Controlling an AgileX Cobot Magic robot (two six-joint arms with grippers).
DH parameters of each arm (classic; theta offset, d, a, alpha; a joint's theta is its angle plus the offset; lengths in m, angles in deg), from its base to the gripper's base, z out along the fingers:
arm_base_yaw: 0 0.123 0 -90
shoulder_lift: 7.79 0 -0.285 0
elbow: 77.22 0 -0.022 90
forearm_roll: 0 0.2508 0 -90
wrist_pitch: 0 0 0.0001 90
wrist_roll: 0 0.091 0 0
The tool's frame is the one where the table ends.
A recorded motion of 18 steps. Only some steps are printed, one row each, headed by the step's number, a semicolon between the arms.
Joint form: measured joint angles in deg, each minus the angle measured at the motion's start. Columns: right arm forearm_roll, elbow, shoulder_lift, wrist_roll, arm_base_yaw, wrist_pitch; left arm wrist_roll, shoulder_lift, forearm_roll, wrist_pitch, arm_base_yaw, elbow.
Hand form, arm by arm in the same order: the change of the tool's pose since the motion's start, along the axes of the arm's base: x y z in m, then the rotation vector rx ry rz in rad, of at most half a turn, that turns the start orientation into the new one. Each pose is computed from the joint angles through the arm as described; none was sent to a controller.
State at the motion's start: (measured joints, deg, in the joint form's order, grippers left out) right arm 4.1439 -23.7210 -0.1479 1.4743 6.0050 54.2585; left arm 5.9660 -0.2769 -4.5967 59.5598 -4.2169 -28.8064
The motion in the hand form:
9: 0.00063 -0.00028 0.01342 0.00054 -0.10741 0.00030; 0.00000 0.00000 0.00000 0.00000 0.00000 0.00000
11: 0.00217 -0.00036 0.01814 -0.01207 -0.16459 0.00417; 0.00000 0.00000 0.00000 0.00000 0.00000 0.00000
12: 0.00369 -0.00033 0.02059 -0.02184 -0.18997 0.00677; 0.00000 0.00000 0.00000 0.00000 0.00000 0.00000
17: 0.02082 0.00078 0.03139 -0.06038 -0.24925 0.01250; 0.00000 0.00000 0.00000 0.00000 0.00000 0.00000
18: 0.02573 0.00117 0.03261 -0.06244 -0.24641 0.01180; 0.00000 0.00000 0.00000 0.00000 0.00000 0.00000
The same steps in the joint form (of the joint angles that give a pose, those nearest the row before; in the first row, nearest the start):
9: 0.00 -1.24 0.00 -0.85 0.00 -4.85; 0.00 0.00 0.00 0.00 0.00 0.00
11: 0.00 -1.24 0.00 -2.09 0.00 -7.97; 0.00 0.00 0.00 0.00 0.00 0.00
12: 0.00 -1.24 0.29 -2.90 0.00 -9.61; 0.00 0.00 0.00 0.00 0.00 0.00
17: 0.01 -1.31 5.27 -5.81 0.00 -17.56; 0.00 0.00 0.00 0.00 0.00 0.00
18: 0.00 -1.31 6.77 -5.94 0.00 -18.88; 0.00 0.00 0.00 0.00 0.00 0.00

